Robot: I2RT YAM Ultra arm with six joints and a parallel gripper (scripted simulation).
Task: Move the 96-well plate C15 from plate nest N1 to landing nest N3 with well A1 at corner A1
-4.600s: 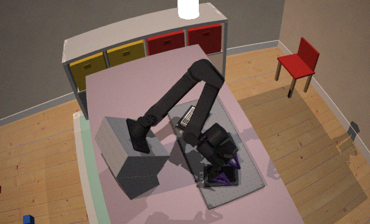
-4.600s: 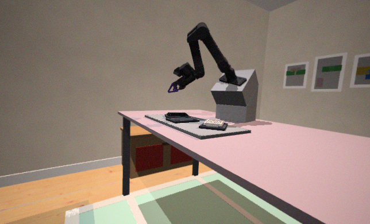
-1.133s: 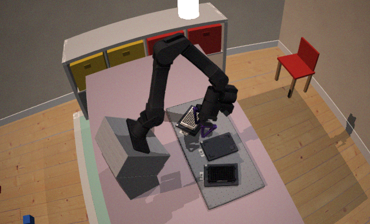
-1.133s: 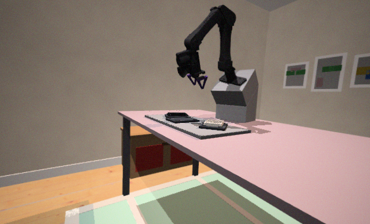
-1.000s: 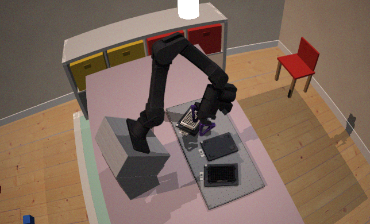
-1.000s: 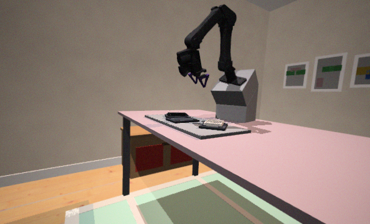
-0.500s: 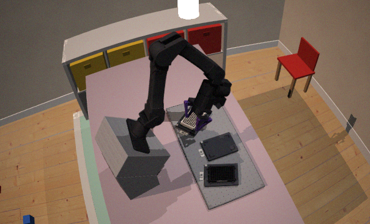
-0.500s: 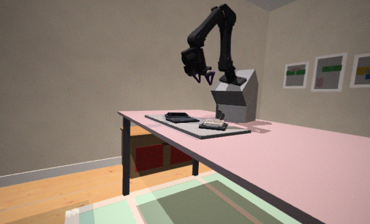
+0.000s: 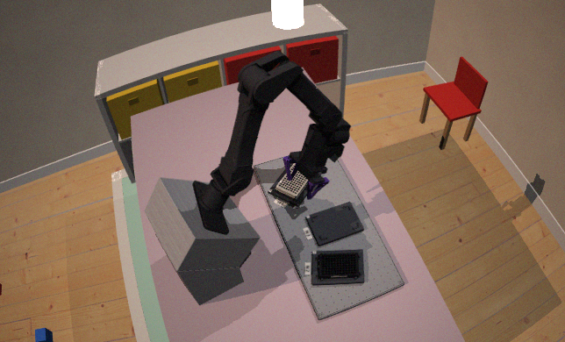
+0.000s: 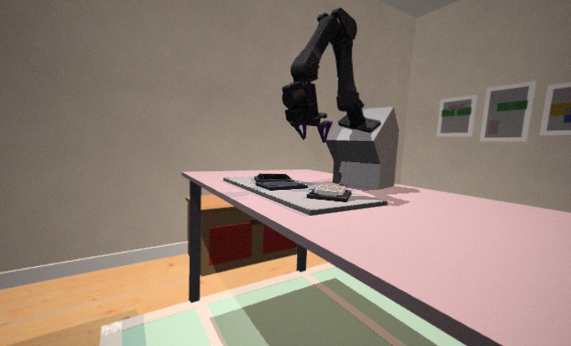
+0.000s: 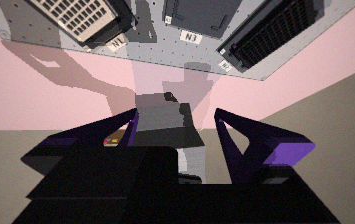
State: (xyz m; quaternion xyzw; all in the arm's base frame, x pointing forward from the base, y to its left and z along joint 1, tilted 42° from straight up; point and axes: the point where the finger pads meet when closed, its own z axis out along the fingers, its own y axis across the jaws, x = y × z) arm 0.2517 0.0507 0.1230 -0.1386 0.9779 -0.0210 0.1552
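Right now the white 96-well plate C15 is 170 mm below my hand, 160 mm to the left of it and 10 mm ahead of it. Also, from my hand: dark plate nest N1: 180 mm below, 160 mm to the left, 10 mm ahead; then deck label: 190 mm below, 90 mm to the left, 50 mm behind; then dark landing nest N3: 180 mm below, 110 mm ahead, 30 mm to the right.
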